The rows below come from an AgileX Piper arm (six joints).
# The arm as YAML. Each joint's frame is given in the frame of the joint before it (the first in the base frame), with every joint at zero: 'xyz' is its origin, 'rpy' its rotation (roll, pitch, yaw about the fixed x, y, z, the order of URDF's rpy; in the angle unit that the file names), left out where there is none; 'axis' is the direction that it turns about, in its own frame. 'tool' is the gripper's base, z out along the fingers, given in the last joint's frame.
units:
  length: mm
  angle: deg
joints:
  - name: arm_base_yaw
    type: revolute
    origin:
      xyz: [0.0, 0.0, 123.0]
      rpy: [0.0, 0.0, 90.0]
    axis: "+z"
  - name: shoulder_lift
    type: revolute
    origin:
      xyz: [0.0, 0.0, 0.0]
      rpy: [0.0, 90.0, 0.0]
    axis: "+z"
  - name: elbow
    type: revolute
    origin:
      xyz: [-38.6, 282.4, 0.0]
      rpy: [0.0, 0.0, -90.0]
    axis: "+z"
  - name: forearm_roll
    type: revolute
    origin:
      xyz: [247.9, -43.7, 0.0]
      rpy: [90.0, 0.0, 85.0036]
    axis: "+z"
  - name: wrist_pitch
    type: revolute
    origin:
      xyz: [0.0, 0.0, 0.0]
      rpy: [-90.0, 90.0, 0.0]
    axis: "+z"
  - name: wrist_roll
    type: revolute
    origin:
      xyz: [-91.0, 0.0, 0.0]
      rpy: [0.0, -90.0, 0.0]
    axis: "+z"
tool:
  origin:
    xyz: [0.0, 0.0, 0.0]
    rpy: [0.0, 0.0, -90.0]
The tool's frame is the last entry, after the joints.
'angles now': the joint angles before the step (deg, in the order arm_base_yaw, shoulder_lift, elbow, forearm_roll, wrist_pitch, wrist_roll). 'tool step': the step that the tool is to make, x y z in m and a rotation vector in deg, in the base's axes. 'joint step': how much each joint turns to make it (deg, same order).
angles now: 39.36 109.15 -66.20 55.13 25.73 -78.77
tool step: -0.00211 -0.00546 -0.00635 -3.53 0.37 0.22
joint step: 0.00 0.00 0.78 -6.71 0.01 5.12
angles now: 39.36 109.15 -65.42 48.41 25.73 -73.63
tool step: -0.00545 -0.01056 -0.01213 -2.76 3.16 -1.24
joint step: -0.61 0.00 2.44 -3.14 0.78 3.81
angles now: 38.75 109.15 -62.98 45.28 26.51 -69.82
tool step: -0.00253 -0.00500 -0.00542 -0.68 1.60 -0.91
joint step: -0.40 0.00 1.27 0.01 0.24 0.76
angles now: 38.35 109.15 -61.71 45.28 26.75 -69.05
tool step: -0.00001 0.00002 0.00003 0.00 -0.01 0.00
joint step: 0.01 0.00 0.00 -0.01 -0.01 0.01
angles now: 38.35 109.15 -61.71 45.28 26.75 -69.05
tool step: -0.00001 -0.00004 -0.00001 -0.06 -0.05 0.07
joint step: 0.01 0.00 0.00 -0.11 0.00 0.01
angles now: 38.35 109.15 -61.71 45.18 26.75 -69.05
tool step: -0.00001 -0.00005 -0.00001 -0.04 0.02 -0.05
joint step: 0.00 -0.01 0.00 -0.12 -0.01 0.15
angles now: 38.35 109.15 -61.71 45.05 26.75 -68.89
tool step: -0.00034 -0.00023 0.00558 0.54 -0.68 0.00
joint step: 0.00 -0.86 0.00 0.00 0.00 0.00
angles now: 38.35 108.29 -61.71 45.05 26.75 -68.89
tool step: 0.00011 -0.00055 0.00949 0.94 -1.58 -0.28
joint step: 0.00 -1.45 0.00 0.00 -0.53 0.00
